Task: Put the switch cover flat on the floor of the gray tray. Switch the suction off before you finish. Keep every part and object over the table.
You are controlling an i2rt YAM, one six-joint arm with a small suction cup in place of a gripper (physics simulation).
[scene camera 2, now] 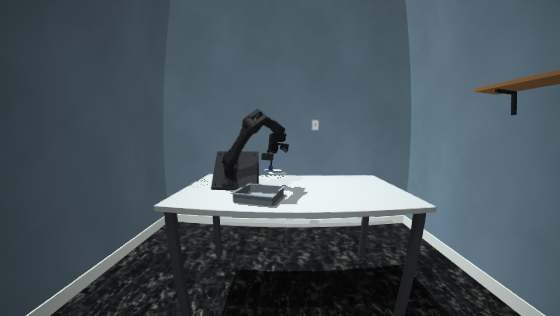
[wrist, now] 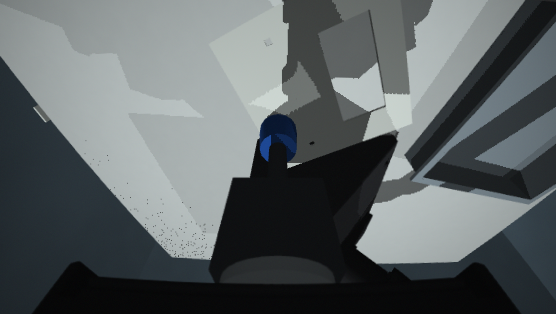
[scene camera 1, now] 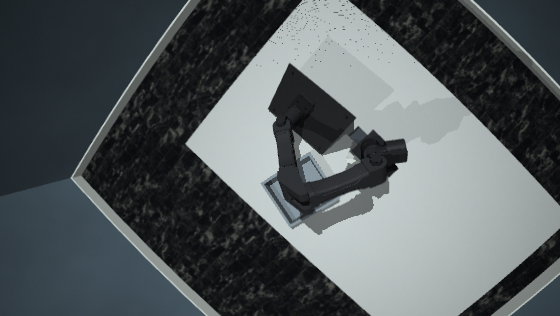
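Note:
The switch cover [scene camera 2: 278, 171] [wrist: 272, 65] is a thin pale plate with a rectangular opening and a small hole. My suction cup [scene camera 2: 270, 167] [wrist: 278, 132], blue at its tip, touches the cover off its middle, near one side, and holds it roughly level above the table. In the wrist view the cover lies beyond the cup, partly in shadow. The gray tray [scene camera 1: 278, 205] [scene camera 2: 257, 198] [wrist: 452, 117] stands upright on the table, apart from the cover and nearer to scene camera 2. The arm hides the cup and part of the tray in scene camera 1.
The dark slanted base plate [scene camera 1: 320, 95] [scene camera 2: 245, 167] of the arm stands beside the cup and behind the tray. The white table [scene camera 1: 450, 225] [scene camera 2: 350, 195] has its front edge close to the tray. A wooden shelf [scene camera 2: 525, 81] is on the right wall, away from the table.

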